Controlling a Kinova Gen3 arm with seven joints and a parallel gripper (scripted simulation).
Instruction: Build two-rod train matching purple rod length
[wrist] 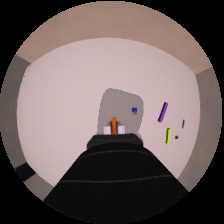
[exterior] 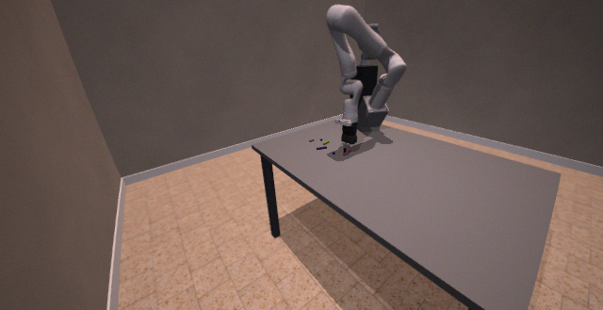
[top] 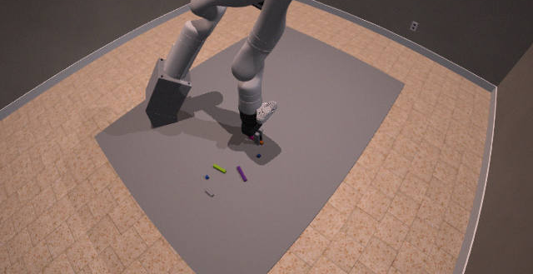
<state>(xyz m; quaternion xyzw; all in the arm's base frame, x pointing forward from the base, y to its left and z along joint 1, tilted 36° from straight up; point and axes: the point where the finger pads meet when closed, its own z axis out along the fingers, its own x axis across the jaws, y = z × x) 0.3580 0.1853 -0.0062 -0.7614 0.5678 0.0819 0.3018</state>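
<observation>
Now: hand 10 mm above the orange rod. Round my hand: purple rod: 120 mm to the right, 80 mm ahead, 10 mm below; then magenta rod: 30 mm behind, 10 mm to the right, 10 mm below; then lime rod: 180 mm to the right, 20 mm ahead, 10 mm below.
</observation>
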